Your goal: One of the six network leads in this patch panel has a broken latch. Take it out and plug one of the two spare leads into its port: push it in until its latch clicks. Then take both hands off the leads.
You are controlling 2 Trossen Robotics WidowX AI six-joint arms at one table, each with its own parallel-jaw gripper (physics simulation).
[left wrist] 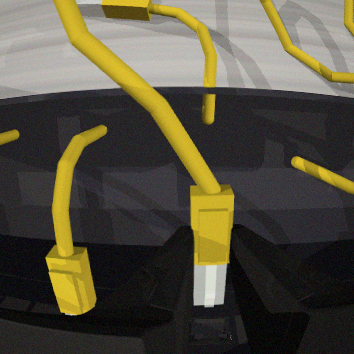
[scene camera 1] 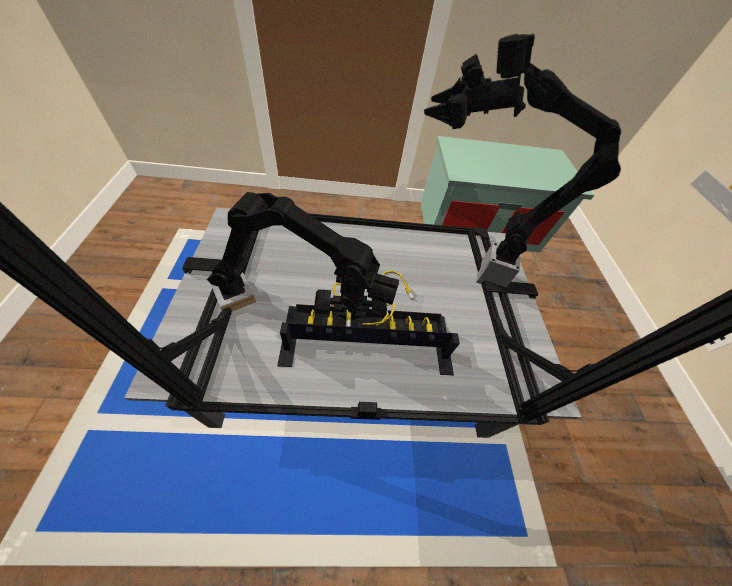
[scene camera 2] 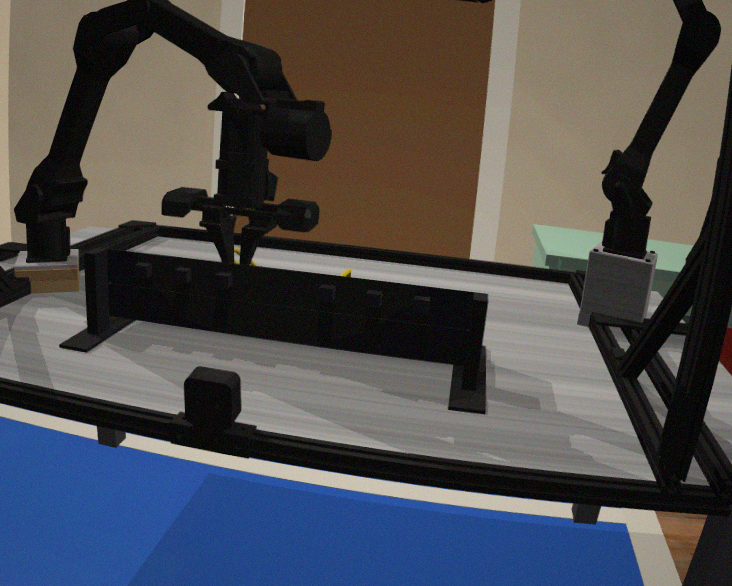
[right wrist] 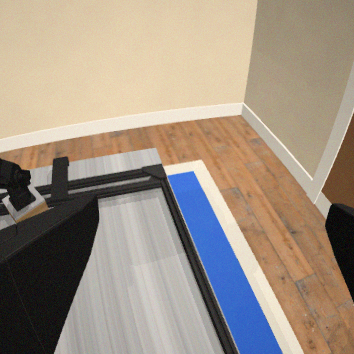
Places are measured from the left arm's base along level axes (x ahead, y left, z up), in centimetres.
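Pixels of known places: left gripper, fingertip midpoint: (left wrist: 209, 236) (scene camera 1: 348, 318); right gripper, fingertip midpoint: (scene camera 1: 427, 105) (right wrist: 219, 212); left arm's base, link origin: (scene camera 1: 231, 288) (scene camera 2: 47, 257) (right wrist: 21, 198); right arm's base, link origin: (scene camera 1: 506, 255) (scene camera 2: 625, 252).
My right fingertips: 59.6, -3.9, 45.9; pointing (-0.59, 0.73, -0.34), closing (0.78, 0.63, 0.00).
Note:
For each thing: its top centre in the pictures, then the offset to it from my right fingertips, as dx, dy, dz. "*": a spot on its surface instead.
- black patch panel, top centre: (scene camera 2: 282, 264) (scene camera 1: 371, 321) -30.3, -29.6, -39.4
- white tip, surface spot: (left wrist: 210, 284) * -35.4, -25.9, -41.5
- empty port, surface spot: (left wrist: 211, 328) * -36.8, -28.5, -41.9
- neighbouring lead, top centre: (left wrist: 70, 313) -40.5, -24.1, -40.8
A black patch panel (scene camera 1: 375, 338) (scene camera 2: 306, 316) stands on the grey table with yellow leads plugged into its top. My left gripper (scene camera 1: 353, 307) (scene camera 2: 236, 257) is shut on the yellow plug of one lead (left wrist: 211, 225). It holds the plug upright, with the white tip (left wrist: 210, 284) just above an empty port (left wrist: 211, 328), third from the left in scene camera 2. A neighbouring lead (left wrist: 70, 279) sits in its port. Another yellow lead (scene camera 1: 406, 284) (left wrist: 126, 8) lies loose on the table behind the panel. My right gripper (scene camera 1: 438, 109) is open and empty, high above the table's far right.
A black frame (scene camera 1: 364, 409) runs around the table top, with a small black block (scene camera 2: 213, 395) on its front rail. A mint-green cabinet (scene camera 1: 497, 174) stands behind the right corner. The right arm's grey base (scene camera 1: 497, 270) (scene camera 2: 616, 285) sits on the right rail.

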